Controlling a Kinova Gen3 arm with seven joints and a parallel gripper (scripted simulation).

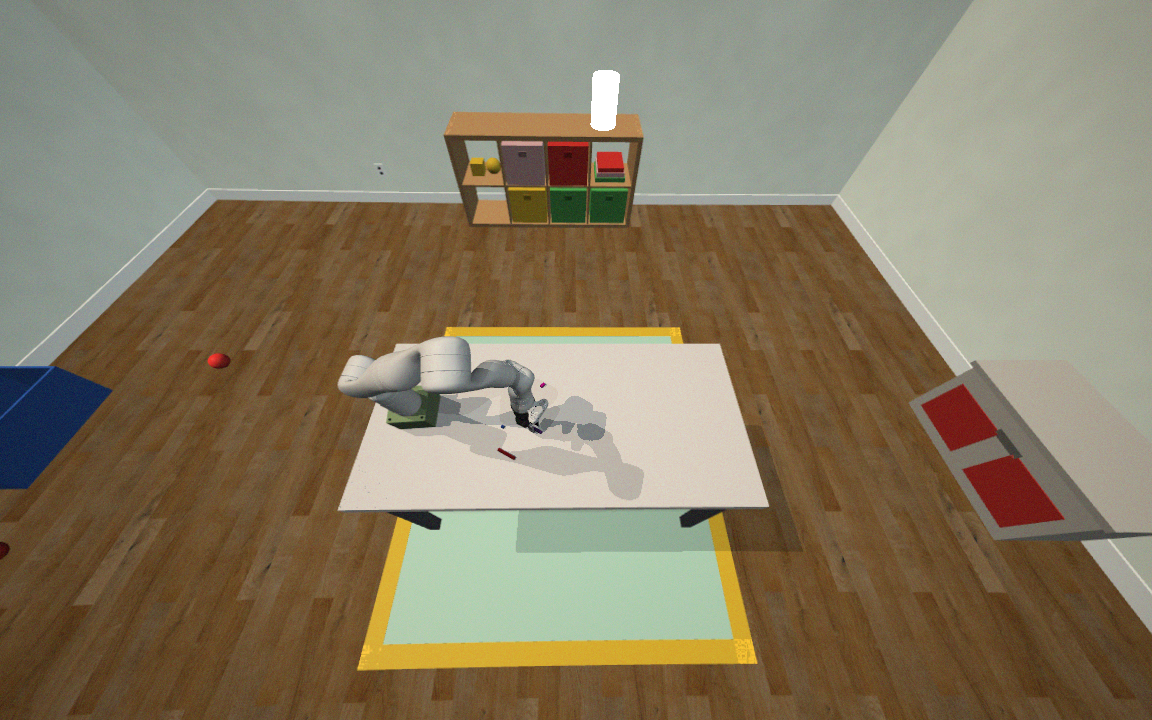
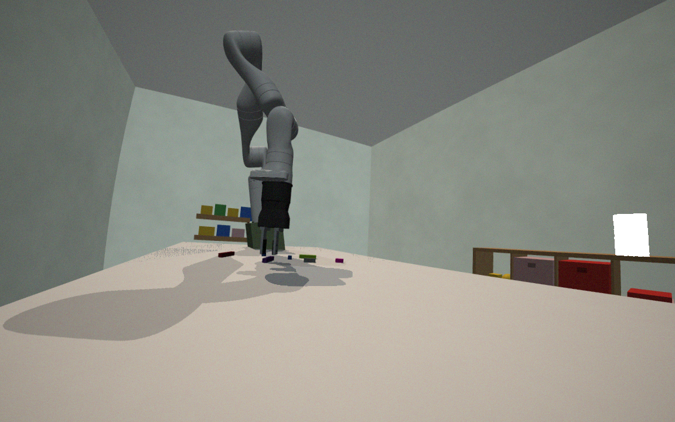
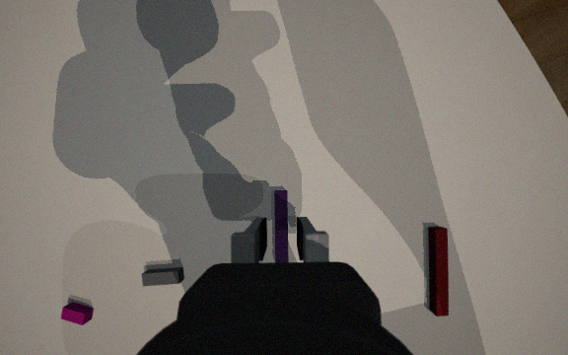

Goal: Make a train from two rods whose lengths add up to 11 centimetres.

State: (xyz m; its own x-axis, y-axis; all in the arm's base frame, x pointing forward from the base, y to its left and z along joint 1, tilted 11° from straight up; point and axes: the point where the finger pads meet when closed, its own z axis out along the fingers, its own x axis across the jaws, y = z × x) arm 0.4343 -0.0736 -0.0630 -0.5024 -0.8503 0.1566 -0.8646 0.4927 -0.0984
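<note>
The purple rod lies 3 cm below my hand. Round my hand: small blue rod: 5 cm behind, 7 cm to the left, 3 cm below; grey rod: 2 cm ahead, 10 cm to the left, 3 cm below; red rod: 10 cm behind, 9 cm to the right, 3 cm below.
</note>
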